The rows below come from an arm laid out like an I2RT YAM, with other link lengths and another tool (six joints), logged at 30 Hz.
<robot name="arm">
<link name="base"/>
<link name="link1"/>
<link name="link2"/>
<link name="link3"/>
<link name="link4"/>
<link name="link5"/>
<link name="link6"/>
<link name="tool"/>
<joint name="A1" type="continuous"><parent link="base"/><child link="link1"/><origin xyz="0 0 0.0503"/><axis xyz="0 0 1"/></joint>
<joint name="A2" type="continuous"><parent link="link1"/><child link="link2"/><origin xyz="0.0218 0.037 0.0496" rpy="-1.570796 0 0"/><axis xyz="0 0 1"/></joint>
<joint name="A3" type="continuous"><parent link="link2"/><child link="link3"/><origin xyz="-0.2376 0 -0.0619" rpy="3.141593 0 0"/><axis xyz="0 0 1"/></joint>
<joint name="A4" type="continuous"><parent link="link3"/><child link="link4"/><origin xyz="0.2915 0.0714 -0.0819"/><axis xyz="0 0 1"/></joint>
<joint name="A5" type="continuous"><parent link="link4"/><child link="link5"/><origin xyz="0.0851 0.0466 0.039" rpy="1.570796 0 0"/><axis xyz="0 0 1"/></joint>
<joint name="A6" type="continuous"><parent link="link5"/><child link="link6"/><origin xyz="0.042 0 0.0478" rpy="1.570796 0 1.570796"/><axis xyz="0 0 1"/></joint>
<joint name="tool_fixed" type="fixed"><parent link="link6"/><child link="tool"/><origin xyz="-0.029 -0.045 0.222" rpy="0 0.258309 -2.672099"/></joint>
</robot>
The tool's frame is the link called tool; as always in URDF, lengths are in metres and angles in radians. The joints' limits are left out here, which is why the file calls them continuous.
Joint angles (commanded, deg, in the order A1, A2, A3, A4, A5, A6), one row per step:
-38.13, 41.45, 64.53, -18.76, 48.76, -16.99
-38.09, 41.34, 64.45, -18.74, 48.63, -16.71
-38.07, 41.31, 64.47, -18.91, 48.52, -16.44
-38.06, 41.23, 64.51, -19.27, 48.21, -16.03
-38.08, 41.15, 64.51, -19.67, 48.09, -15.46
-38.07, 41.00, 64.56, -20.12, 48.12, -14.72
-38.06, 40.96, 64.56, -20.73, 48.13, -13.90
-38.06, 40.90, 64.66, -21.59, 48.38, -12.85
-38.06, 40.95, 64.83, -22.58, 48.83, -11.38
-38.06, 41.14, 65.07, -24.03, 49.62, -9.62
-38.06, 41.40, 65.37, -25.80, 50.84, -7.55
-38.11, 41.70, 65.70, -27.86, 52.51, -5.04
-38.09, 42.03, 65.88, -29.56, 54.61, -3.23
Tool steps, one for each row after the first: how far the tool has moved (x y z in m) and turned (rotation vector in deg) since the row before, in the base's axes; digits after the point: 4 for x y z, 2 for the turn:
0.0003, 0.0005, 0.0003, -0.02, -0.31, 0.18
0.0004, 0.0003, -0.0003, 0.08, -0.17, 0.14
0.0009, 0.0006, -0.0006, 0.16, -0.21, 0.34
-0.0001, 0.0002, -0.0011, 0.23, -0.31, 0.13
-0.0012, 0.0005, -0.0004, 0.20, -0.54, 0.01
-0.0003, -0.0002, -0.0023, 0.41, -0.37, 0.03
-0.0019, -0.0002, -0.0024, 0.51, -0.50, -0.22
-0.0027, -0.0007, -0.0028, 0.63, -0.79, -0.42
-0.0038, -0.0016, -0.0051, 0.95, -0.66, -0.78
-0.0058, -0.0020, -0.0062, 1.11, -0.69, -1.24
-0.0084, -0.0023, -0.0069, 1.20, -0.86, -1.79
-0.0093, -0.0021, -0.0066, 0.95, -0.24, -2.16

